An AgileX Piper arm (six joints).
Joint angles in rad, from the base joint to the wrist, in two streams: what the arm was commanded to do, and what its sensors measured. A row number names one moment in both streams.
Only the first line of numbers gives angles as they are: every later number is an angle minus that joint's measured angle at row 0.
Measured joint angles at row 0:
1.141, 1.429, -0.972, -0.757, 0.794, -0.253
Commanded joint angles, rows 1 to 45:
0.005, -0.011, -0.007, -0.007, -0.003, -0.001
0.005, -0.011, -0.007, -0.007, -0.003, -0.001
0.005, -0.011, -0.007, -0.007, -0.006, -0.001
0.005, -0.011, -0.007, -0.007, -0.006, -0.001
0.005, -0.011, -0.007, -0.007, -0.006, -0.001
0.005, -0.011, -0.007, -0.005, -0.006, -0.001
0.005, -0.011, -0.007, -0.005, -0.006, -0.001
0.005, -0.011, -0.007, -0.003, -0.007, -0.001
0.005, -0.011, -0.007, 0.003, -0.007, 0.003
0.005, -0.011, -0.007, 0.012, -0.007, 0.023
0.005, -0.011, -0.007, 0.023, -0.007, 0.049
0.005, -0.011, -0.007, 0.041, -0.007, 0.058
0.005, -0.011, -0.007, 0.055, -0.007, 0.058
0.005, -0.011, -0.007, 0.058, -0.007, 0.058
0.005, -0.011, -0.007, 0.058, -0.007, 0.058
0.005, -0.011, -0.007, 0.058, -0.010, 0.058
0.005, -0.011, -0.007, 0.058, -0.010, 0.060
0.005, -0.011, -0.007, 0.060, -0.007, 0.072
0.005, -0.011, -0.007, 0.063, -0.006, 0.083
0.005, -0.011, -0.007, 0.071, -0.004, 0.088
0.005, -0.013, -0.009, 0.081, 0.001, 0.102
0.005, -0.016, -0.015, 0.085, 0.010, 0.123
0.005, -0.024, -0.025, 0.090, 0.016, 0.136
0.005, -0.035, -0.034, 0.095, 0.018, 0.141
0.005, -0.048, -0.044, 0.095, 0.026, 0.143
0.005, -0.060, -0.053, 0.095, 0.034, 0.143
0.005, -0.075, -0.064, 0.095, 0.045, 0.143
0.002, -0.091, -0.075, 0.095, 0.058, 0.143
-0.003, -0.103, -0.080, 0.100, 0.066, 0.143
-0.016, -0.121, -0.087, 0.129, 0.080, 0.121
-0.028, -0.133, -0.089, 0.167, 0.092, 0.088
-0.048, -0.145, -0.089, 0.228, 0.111, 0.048
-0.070, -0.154, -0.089, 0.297, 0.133, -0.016
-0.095, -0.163, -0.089, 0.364, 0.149, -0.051
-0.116, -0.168, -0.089, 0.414, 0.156, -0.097
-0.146, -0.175, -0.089, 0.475, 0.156, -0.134
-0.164, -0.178, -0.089, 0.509, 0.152, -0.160
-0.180, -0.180, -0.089, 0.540, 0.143, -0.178
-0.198, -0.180, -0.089, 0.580, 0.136, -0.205
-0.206, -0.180, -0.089, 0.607, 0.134, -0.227
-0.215, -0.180, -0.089, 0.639, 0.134, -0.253
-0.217, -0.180, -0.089, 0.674, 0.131, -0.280
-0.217, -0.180, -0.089, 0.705, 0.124, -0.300
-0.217, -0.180, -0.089, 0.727, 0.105, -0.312
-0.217, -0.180, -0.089, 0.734, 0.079, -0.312
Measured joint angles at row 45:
-0.205, -0.171, -0.083, 0.644, 0.137, -0.249
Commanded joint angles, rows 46 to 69:
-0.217, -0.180, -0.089, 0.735, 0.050, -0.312
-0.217, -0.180, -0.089, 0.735, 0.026, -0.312
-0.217, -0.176, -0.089, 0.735, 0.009, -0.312
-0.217, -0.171, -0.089, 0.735, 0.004, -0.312
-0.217, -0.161, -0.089, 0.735, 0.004, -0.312
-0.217, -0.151, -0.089, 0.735, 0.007, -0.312
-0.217, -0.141, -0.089, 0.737, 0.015, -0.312
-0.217, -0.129, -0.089, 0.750, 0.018, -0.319
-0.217, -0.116, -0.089, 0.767, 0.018, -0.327
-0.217, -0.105, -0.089, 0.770, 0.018, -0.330
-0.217, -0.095, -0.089, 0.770, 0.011, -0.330
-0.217, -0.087, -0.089, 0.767, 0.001, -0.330
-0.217, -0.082, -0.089, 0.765, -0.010, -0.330
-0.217, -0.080, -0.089, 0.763, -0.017, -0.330
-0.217, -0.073, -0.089, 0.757, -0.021, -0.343
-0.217, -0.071, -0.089, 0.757, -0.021, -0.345
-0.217, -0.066, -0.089, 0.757, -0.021, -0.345
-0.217, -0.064, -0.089, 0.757, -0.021, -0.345
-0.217, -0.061, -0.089, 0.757, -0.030, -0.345
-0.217, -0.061, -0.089, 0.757, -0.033, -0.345
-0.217, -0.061, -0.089, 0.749, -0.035, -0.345
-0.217, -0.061, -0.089, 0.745, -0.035, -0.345
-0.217, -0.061, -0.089, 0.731, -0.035, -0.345
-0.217, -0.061, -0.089, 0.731, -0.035, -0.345
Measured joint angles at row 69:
-0.211, -0.061, -0.085, 0.749, -0.024, -0.335
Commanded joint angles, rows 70 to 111:
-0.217, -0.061, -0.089, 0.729, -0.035, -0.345
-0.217, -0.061, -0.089, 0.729, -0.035, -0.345
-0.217, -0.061, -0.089, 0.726, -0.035, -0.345
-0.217, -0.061, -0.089, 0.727, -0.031, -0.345
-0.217, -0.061, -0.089, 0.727, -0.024, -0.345
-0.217, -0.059, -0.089, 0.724, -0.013, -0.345
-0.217, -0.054, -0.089, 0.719, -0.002, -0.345
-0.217, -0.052, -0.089, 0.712, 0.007, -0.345
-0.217, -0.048, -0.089, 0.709, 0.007, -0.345
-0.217, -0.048, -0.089, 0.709, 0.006, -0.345
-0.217, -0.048, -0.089, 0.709, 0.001, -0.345
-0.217, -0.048, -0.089, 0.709, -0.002, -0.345
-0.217, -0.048, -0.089, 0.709, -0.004, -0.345
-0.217, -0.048, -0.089, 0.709, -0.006, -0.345
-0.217, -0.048, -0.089, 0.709, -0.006, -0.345
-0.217, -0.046, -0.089, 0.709, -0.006, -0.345
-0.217, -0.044, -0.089, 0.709, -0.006, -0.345
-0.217, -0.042, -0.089, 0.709, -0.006, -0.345
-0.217, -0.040, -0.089, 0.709, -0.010, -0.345
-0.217, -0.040, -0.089, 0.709, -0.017, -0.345
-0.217, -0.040, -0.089, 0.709, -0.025, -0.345
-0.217, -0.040, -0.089, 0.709, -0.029, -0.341
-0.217, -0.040, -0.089, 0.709, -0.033, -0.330
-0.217, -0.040, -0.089, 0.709, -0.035, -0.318
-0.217, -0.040, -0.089, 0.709, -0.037, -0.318
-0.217, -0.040, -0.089, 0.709, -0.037, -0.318
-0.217, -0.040, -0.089, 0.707, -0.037, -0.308
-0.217, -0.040, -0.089, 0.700, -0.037, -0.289
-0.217, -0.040, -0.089, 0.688, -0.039, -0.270
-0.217, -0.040, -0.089, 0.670, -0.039, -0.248
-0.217, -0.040, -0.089, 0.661, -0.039, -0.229
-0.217, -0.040, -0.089, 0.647, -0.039, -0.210
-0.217, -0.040, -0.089, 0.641, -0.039, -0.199
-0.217, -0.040, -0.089, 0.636, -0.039, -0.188
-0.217, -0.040, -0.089, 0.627, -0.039, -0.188
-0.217, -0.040, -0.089, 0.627, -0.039, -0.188
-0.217, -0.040, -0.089, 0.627, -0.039, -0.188
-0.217, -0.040, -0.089, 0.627, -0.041, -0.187
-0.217, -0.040, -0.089, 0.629, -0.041, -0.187
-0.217, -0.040, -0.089, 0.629, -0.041, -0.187
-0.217, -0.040, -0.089, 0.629, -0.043, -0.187
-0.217, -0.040, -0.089, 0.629, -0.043, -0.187
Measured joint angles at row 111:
-0.211, -0.040, -0.085, 0.633, -0.047, -0.237
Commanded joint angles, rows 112 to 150:
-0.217, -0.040, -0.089, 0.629, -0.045, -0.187
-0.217, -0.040, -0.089, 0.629, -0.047, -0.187
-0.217, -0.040, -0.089, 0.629, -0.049, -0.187
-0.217, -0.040, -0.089, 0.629, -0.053, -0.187
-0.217, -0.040, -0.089, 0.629, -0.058, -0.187
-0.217, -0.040, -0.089, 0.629, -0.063, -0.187
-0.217, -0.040, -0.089, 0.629, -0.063, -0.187
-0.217, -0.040, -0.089, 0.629, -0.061, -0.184
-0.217, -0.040, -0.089, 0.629, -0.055, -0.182
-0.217, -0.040, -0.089, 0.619, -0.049, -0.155
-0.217, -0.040, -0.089, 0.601, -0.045, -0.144
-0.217, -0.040, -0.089, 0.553, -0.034, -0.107
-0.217, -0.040, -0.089, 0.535, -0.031, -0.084
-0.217, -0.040, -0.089, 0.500, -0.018, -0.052
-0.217, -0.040, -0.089, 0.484, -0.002, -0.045
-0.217, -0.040, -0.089, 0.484, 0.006, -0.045
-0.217, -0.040, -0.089, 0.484, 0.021, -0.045
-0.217, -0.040, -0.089, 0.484, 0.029, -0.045
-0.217, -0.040, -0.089, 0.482, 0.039, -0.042
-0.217, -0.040, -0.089, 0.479, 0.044, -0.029
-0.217, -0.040, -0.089, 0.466, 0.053, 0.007
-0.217, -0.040, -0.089, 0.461, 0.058, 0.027
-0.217, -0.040, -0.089, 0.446, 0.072, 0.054
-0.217, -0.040, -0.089, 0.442, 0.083, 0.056
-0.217, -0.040, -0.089, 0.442, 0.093, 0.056
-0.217, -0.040, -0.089, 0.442, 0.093, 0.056
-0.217, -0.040, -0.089, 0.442, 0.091, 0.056
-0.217, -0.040, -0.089, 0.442, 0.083, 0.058
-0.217, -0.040, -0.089, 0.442, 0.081, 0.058
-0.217, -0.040, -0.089, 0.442, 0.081, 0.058
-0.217, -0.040, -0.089, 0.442, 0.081, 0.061
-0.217, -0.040, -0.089, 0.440, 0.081, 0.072
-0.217, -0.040, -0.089, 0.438, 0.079, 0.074
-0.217, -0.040, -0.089, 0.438, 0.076, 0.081
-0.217, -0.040, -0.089, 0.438, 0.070, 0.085
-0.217, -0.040, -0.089, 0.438, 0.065, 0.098
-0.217, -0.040, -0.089, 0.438, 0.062, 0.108
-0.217, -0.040, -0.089, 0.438, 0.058, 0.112
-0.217, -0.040, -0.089, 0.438, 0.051, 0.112
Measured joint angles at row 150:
-0.211, -0.038, -0.085, 0.443, 0.079, 0.089
